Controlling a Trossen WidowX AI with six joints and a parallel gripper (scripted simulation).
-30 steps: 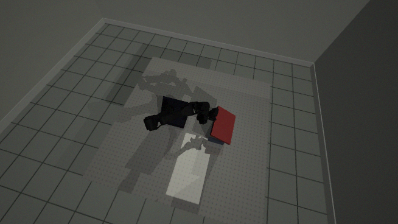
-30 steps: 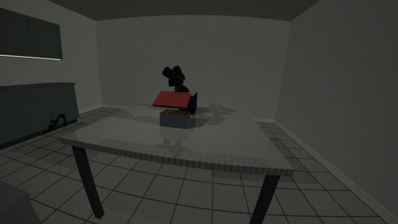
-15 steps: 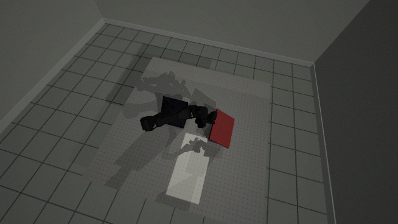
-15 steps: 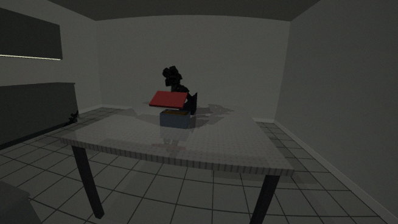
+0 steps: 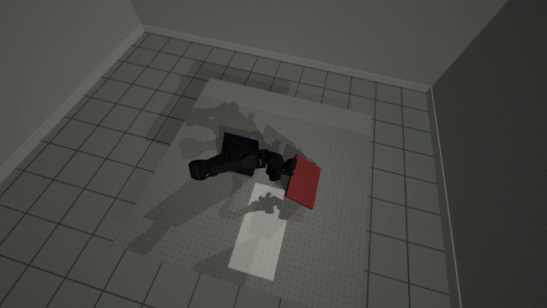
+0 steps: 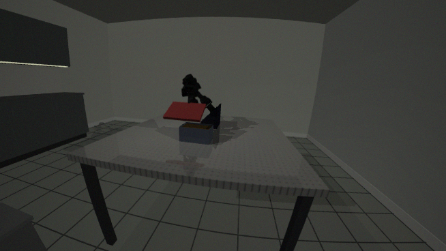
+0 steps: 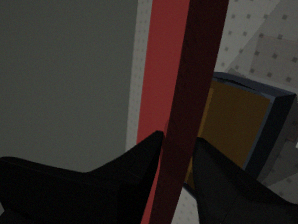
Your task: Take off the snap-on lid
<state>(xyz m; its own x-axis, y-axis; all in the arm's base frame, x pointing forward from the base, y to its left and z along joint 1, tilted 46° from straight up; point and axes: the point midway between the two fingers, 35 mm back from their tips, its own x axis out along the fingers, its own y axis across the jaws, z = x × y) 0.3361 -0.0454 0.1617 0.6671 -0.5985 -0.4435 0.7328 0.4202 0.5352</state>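
My gripper tip is 7 cm short of the red lid, 3 cm above it and 1 cm to the left of it. Also, from my gripper tip: blue storage box (18 cm below, 7 cm to the left, 7 cm ahead).
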